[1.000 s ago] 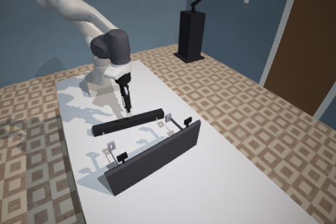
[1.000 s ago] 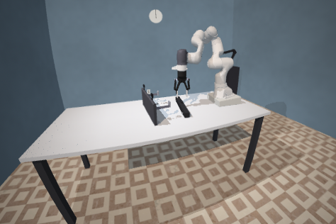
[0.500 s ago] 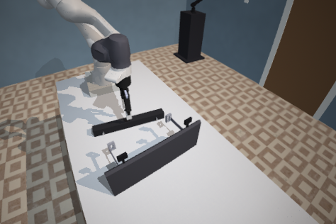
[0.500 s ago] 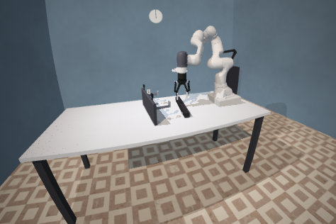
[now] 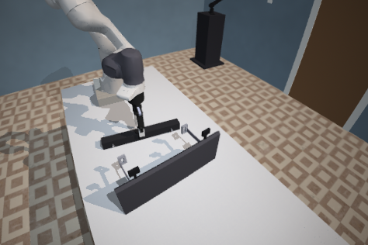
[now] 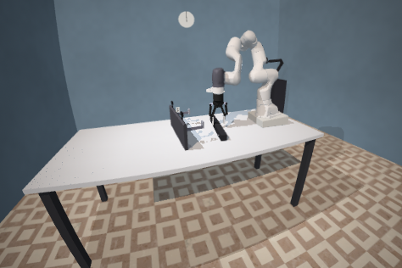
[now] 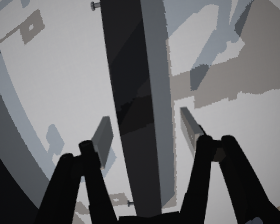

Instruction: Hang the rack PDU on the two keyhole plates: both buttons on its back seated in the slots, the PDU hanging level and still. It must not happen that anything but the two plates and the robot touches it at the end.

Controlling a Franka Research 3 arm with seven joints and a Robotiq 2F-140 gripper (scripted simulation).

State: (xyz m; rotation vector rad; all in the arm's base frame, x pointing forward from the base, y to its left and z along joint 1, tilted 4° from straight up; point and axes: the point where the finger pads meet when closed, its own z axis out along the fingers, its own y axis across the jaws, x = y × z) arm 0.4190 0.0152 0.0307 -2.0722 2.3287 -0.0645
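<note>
The rack PDU is 40 mm below my hand and 30 mm ahead of it. From my hand the other things lie so: dark panel: 320 mm ahead, 20 mm to the left, 20 mm above.
</note>
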